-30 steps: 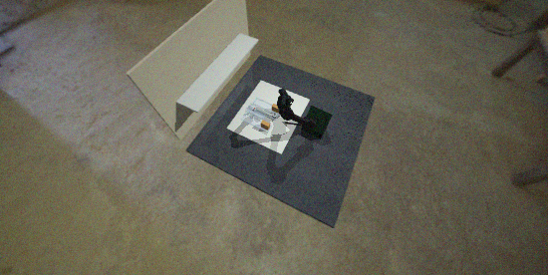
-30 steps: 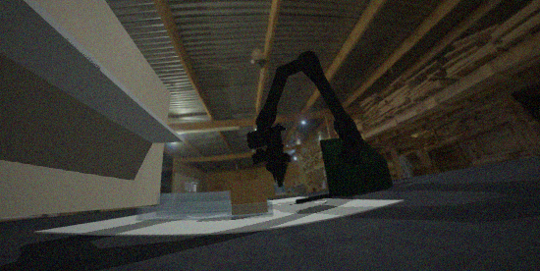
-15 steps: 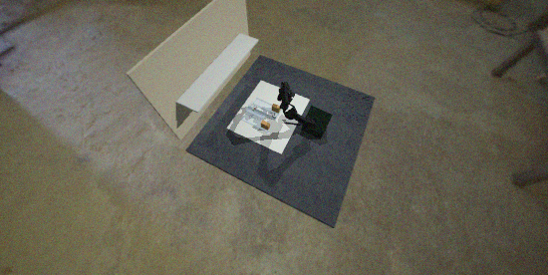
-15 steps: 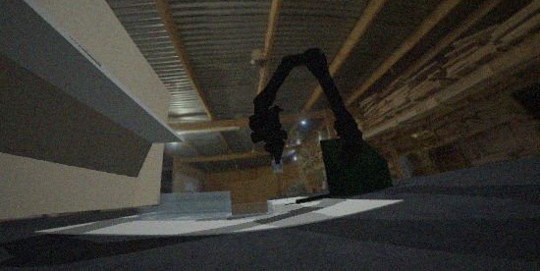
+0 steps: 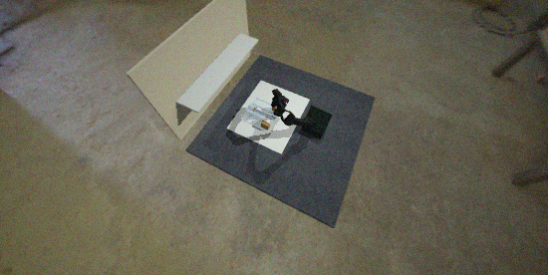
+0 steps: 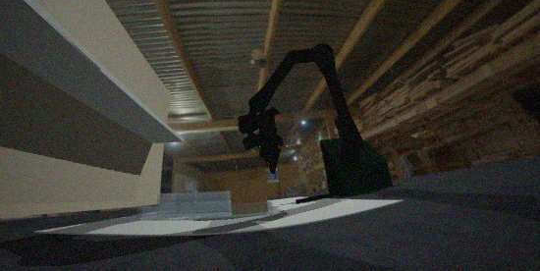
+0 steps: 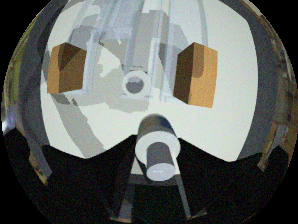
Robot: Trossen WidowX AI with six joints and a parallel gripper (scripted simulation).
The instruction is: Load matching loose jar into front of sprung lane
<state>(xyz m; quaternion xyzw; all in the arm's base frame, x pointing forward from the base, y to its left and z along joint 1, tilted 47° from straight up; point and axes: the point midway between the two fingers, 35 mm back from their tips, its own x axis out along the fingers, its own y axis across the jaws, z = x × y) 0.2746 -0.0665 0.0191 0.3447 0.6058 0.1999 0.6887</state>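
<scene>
The grey mat lies 110 mm ahead of my gripper tip, 20 mm to the right of it and 100 mm below it. The rest, counted from my gripper tip: clear pusher lane (200 mm ahead, 20 mm to the left, 80 mm below); grey shelf (560 mm ahead, 70 mm to the right, 270 mm above).
</scene>
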